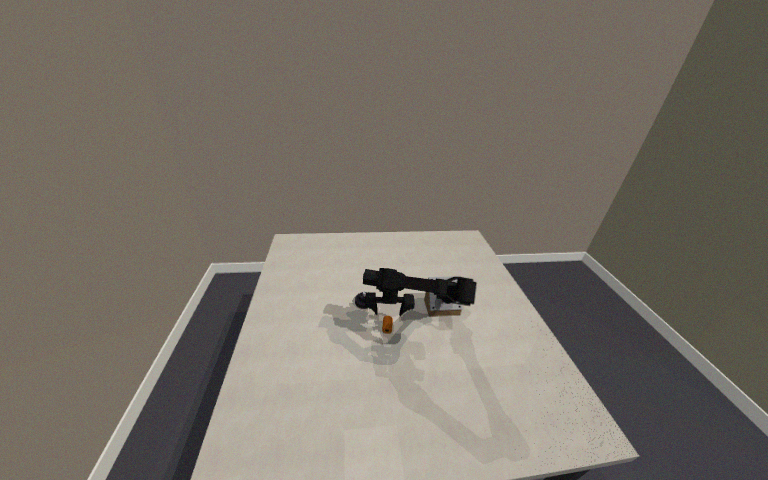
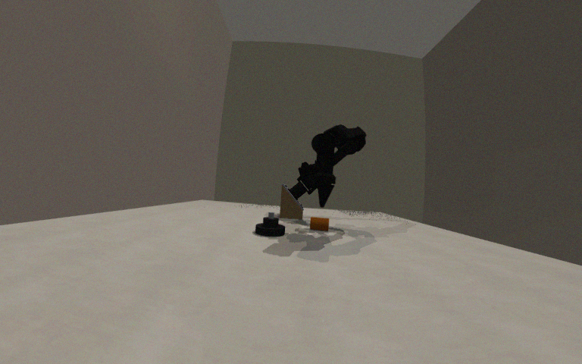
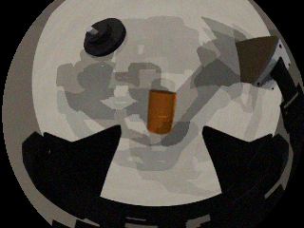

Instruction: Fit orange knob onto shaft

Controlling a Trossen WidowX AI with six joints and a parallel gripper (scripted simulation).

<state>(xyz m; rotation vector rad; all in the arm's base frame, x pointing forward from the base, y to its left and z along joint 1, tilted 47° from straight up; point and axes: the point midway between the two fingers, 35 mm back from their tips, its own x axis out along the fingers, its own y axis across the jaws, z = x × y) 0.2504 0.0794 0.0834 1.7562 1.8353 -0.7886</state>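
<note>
My gripper tip is now 60 mm above the orange knob and 20 mm to the left of it. Also, from my gripper tip: black round pedestal 150 mm to the right, 100 mm ahead, 50 mm below.
</note>
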